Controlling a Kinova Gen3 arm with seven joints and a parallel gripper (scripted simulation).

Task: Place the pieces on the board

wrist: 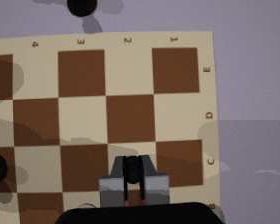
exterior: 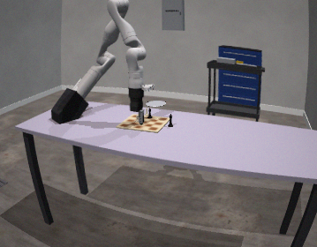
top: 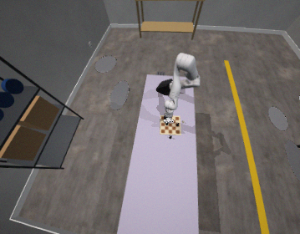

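Now: hand 10 mm above the black pawn. From my hand the other things lie so: white pawn: 50 mm behind, 30 mm to the left, 10 mm below; then chessboard: 40 mm to the left, 30 mm below, 10 mm behind; then black king: 130 mm ahead, 70 mm to the left.
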